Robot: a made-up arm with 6 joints.
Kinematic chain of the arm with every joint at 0, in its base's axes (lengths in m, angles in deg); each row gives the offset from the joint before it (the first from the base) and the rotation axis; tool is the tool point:
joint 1: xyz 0 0 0.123 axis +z
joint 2: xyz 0 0.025 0 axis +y
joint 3: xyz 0 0 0.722 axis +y
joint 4: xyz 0 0 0.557 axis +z
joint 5: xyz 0 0 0 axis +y
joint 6: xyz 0 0 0.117 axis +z
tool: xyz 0 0 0
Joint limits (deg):
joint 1: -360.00..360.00
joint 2: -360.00..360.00
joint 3: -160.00..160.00
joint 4: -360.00..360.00
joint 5: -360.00..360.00
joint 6: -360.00..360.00
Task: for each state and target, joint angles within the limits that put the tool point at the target. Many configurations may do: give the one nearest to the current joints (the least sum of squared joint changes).
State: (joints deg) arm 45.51 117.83 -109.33 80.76 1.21 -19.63
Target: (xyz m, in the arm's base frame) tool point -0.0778 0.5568 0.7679
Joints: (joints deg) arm 93.33 90.60 -104.79 80.90 10.11 -19.63
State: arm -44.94 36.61 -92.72 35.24 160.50 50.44
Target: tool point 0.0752 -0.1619 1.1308
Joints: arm -79.08 32.08 -64.58 27.11 160.08 50.44
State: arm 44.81 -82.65 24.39 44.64 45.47 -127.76
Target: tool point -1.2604 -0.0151 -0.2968
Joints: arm 4.96 -119.22 17.35 47.58 53.07 -127.76
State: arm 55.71 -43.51 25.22 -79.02 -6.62 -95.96
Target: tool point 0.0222 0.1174 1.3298
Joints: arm 57.90 -23.24 59.61 -80.05 -9.28 -95.96
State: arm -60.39 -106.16 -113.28 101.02 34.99 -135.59
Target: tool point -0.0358 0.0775 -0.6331
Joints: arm -40.80 -120.14 -113.93 101.58 5.14 -135.59
